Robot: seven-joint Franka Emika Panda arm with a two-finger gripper.
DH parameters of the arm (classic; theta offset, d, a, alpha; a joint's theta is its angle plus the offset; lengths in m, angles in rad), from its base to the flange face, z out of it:
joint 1: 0 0.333 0 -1.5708
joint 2: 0 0 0 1.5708
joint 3: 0 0.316 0.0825 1.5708
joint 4: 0 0 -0.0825 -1.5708
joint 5: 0 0.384 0 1.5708
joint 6: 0 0 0.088 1.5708
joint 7: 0 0.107 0 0
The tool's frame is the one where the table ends.
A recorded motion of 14 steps. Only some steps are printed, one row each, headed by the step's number.
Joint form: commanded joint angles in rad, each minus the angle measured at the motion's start. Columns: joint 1, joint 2, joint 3, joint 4, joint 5, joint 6, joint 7.
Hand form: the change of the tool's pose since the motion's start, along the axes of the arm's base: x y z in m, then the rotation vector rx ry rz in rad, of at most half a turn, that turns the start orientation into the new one. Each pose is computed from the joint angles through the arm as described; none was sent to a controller.
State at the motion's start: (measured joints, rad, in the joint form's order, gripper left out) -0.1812 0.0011 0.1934 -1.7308 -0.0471 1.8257 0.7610
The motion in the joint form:
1: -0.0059 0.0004 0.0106 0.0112 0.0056 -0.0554 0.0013
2: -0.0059 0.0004 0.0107 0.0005 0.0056 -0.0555 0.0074
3: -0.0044 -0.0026 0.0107 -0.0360 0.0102 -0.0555 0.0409
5: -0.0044 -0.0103 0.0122 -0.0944 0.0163 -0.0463 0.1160
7: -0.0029 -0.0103 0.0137 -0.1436 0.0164 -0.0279 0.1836
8: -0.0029 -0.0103 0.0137 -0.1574 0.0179 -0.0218 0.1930
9: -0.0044 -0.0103 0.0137 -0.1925 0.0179 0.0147 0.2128
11: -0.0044 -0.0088 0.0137 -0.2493 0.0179 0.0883 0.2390
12: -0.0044 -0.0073 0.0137 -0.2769 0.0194 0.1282 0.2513
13: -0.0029 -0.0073 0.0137 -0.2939 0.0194 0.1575 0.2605
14: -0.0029 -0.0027 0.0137 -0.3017 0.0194 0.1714 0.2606
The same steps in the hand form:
1: -0.0046 0.0028 -0.0001 0.0047 0.0446 0.0001
2: -0.0055 0.0028 -0.0053 0.0049 0.0551 -0.0059
3: -0.0095 0.0042 -0.0212 0.0098 0.0874 -0.0386
5: -0.0166 0.0057 -0.0442 0.0148 0.1262 -0.1133
7: -0.0212 0.0073 -0.0660 0.0133 0.1541 -0.1778
8: -0.0226 0.0074 -0.0721 0.0141 0.1615 -0.1874
9: -0.0240 0.0066 -0.0856 0.0148 0.1593 -0.2077
11: -0.0254 0.0068 -0.1071 0.0181 0.1431 -0.2316
12: -0.0261 0.0070 -0.1175 0.0220 0.1322 -0.2431
13: -0.0263 0.0079 -0.1230 0.0242 0.1197 -0.2499
14: -0.0258 0.0078 -0.1279 0.0255 0.1182 -0.2495

